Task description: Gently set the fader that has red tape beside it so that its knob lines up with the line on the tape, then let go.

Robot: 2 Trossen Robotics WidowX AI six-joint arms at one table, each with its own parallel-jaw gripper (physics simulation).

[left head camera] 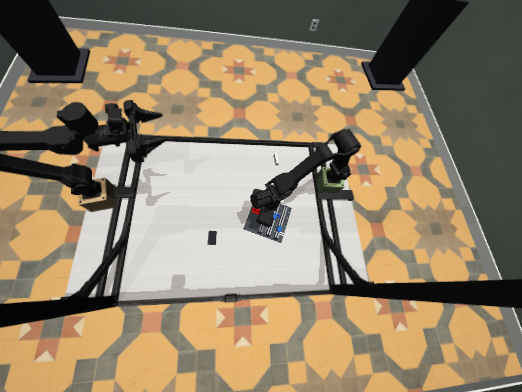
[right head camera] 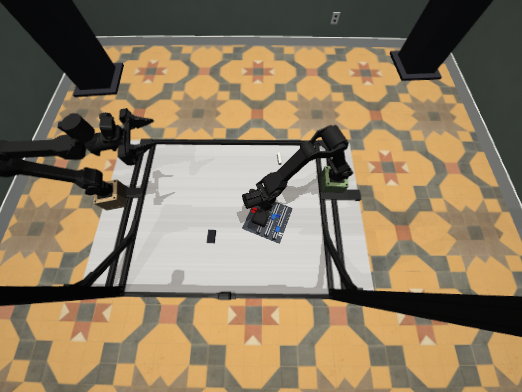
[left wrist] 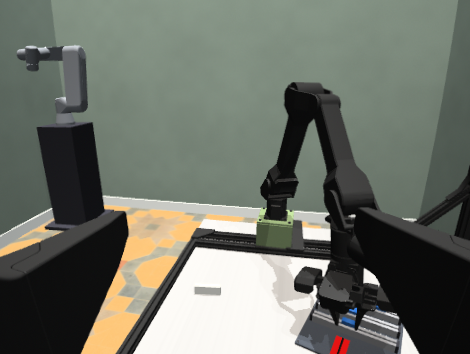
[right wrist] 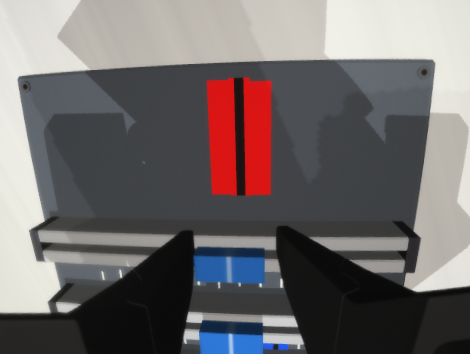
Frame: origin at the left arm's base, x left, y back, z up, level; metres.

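Where they show: left gripper, fingertip midpoint: (left head camera: pixel 164 126) (right head camera: pixel 153 131) (left wrist: pixel 243 220); right gripper, fingertip midpoint: (left head camera: pixel 264 212) (right head camera: pixel 263 213) (left wrist: pixel 346 326) (right wrist: pixel 235 239); left arm's base at its link origin: (left head camera: pixel 92 190) (right head camera: pixel 105 191); right arm's base at its link origin: (left head camera: pixel 333 177) (right head camera: pixel 336 176) (left wrist: pixel 276 215).
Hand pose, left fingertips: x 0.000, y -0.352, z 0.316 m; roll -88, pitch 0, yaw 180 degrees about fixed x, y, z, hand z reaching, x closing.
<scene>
Things, the pixels of their top centre, and the offset from my left fingertips. "spot": a spot on its surface instead. Level surfaces: height alone.
- dark fader board at its surface level: dz -0.403 m
- Red tape at a spot on its surface: (right wrist: pixel 222 140) (left wrist: pixel 344 348) (left head camera: pixel 256 212) (right head camera: pixel 256 212) spot: dx -0.208, dy -0.285, dz -0.402 m
- second blue knob at its top centre: (right wrist: pixel 231 348) dx -0.251, dy -0.355, dz -0.376 m
- small black block at its top centre: (left head camera: pixel 212 237) (right head camera: pixel 211 236) dx -0.276, dy -0.068, dz -0.395 m
- small white block at its top centre: (left wrist: pixel 207 285) (right head camera: pixel 279 157) (left head camera: pixel 276 158) dx +0.047, dy -0.458, dz -0.386 m
The dark fader board (left head camera: pixel 252 226) (right head camera: pixel 250 226) (left wrist: pixel 312 334) (right wrist: pixel 330 200) lies on the table. Red tape (left head camera: pixel 255 211) (right head camera: pixel 254 210) (left wrist: pixel 337 345) (right wrist: pixel 222 140) with a black line is on its bare side. The blue knob (right wrist: pixel 215 267) of the fader nearest the tape has a white mark, slightly left of the tape's line in the right wrist view. My right gripper (left wrist: pixel 346 326) (right wrist: pixel 235 239) is partly open and empty, its fingers above and on either side of that knob. My left gripper (left head camera: pixel 159 128) (right head camera: pixel 152 133) (left wrist: pixel 243 220) is open and empty, high at the table's far left.
A second blue knob (right wrist: pixel 230 340) sits on the neighbouring fader. A small black block (left head camera: pixel 212 238) (right head camera: pixel 211 236) lies left of the board. A small white block (left head camera: pixel 276 159) (right head camera: pixel 279 158) (left wrist: pixel 207 290) lies near the far edge. A black frame (left head camera: pixel 225 141) borders the table.
</scene>
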